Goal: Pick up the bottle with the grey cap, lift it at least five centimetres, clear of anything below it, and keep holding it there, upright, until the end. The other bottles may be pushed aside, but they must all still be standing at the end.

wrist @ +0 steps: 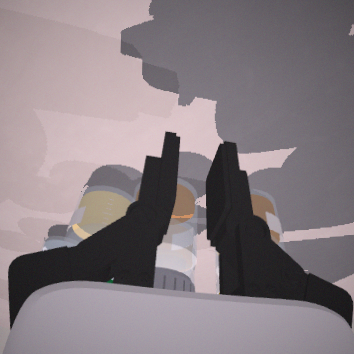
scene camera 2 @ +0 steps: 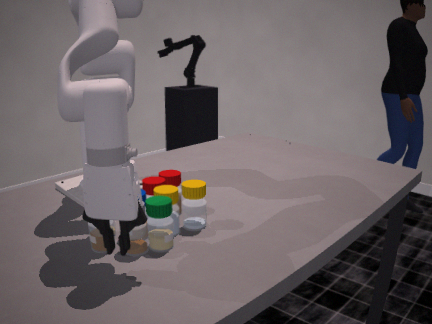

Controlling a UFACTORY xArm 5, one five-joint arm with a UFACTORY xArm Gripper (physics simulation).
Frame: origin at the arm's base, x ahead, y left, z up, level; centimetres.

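Seen in the pictures: gripper, fingertip midpoint: (wrist: 193, 156) (scene camera 2: 118, 251).
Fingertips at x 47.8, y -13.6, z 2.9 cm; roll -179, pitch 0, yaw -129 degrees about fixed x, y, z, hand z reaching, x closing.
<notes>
Offsets run from my fingertips to a thing's top centre. "spot": to the spot under its first point.
The grey-capped bottle {dy +6.6, dx -7.1, dz +5.8 cm} (scene camera 2: 139, 245) (wrist: 182, 235) has brown contents and stands on the table, partly covered by my gripper. Its cap shows in the wrist view, low and partly behind the left finger; in the scene view the gripper hides it. My gripper (scene camera 2: 117, 250) (wrist: 193, 156) is drawn nearly together, with a narrow gap and nothing held. Its fingers point down in front of the bottles, between the grey-capped one and another bottle with brown contents {dy +1.0, dx -11.7, dz +5.8 cm} (scene camera 2: 98, 241) (wrist: 265, 210), whose cap is hidden. The green-capped bottle {dy +12.1, dx -5.7, dz +5.8 cm} (scene camera 2: 160, 237) (wrist: 105, 210) stands beside the grey-capped one, upright.
Bottles with yellow caps {dy +23.6, dx -10.4, dz +5.8 cm} (scene camera 2: 194, 189) {spot: dy +15.5, dx -8.5, dz +5.8 cm} (scene camera 2: 166, 193) and red caps {dy +22.9, dx -20.2, dz +5.8 cm} (scene camera 2: 170, 177) {dy +17.2, dx -17.8, dz +5.8 cm} (scene camera 2: 153, 184) stand close behind and to the right. A bit of blue cap {dy +9.6, dx -12.6, dz +5.8 cm} (scene camera 2: 143, 195) shows beside the gripper. The table's edge (scene camera 2: 320, 245) runs along the right front.
</notes>
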